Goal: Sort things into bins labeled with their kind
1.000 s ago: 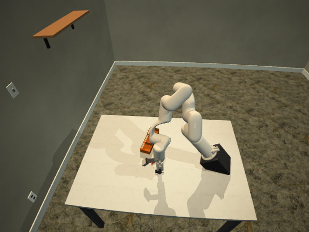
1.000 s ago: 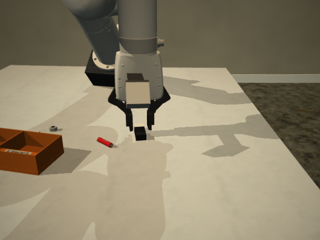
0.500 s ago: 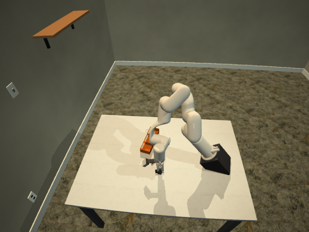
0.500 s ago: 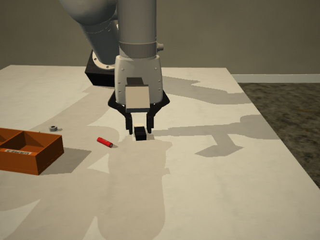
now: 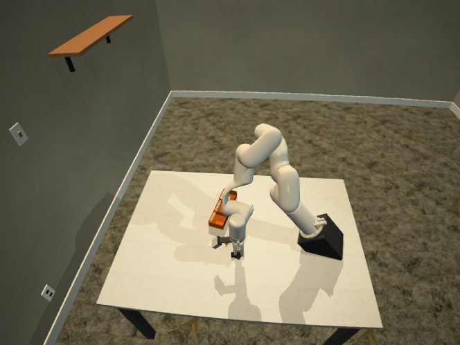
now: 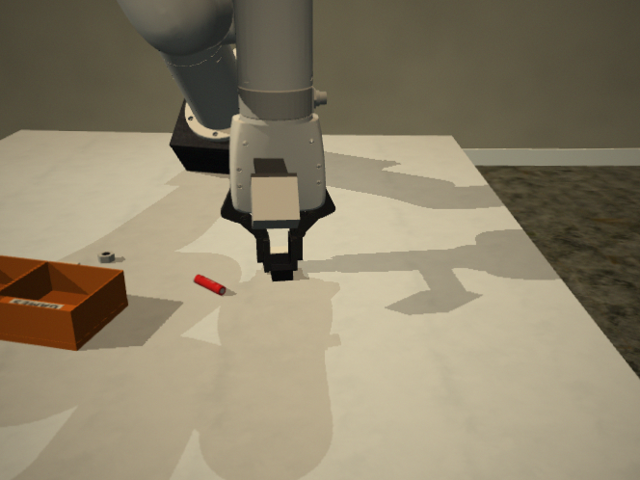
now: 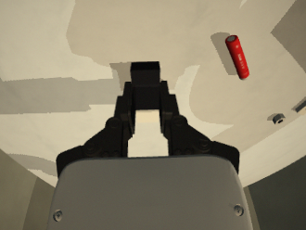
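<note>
Now: hand 14 cm short of the grey ribbed block, 33 cm to the left of it and 1 cm above it. Also, from my hand: black thing 1 cm behind, 2 cm below; grey nut 2 cm ahead, 20 cm to the right, 2 cm below; red battery 6 cm ahead, 6 cm to the right, 2 cm below.
</note>
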